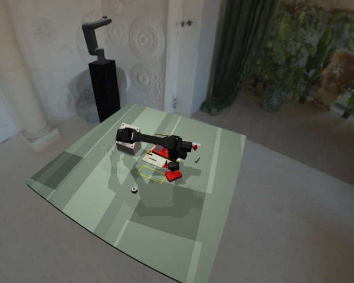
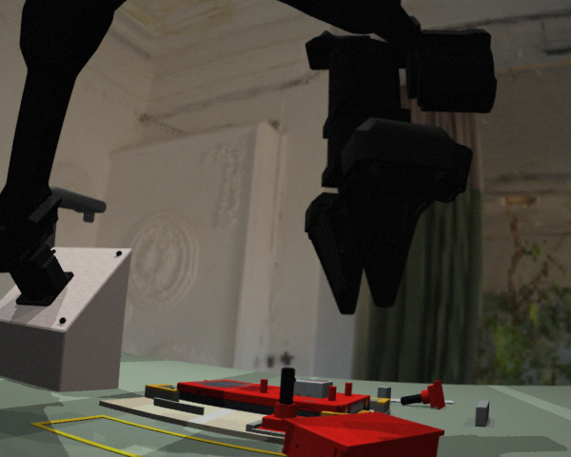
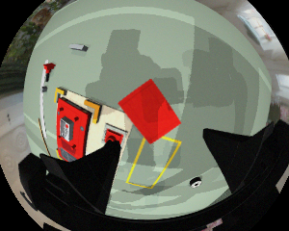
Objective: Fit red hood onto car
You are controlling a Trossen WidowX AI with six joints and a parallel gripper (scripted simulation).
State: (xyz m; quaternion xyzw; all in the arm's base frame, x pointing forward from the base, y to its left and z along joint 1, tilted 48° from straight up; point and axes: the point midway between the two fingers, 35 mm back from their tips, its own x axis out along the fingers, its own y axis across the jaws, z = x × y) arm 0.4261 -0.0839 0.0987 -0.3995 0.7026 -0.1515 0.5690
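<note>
The red hood is 10 mm to the left of my gripper tip and 90 mm below it. From my gripper tip the other things lie so: wheel 180 mm behind, 190 mm to the right, 100 mm below; then grey engine block 80 mm behind, 200 mm to the left, 90 mm below; then jig plate 120 mm behind, 180 mm to the left, 100 mm below.
</note>
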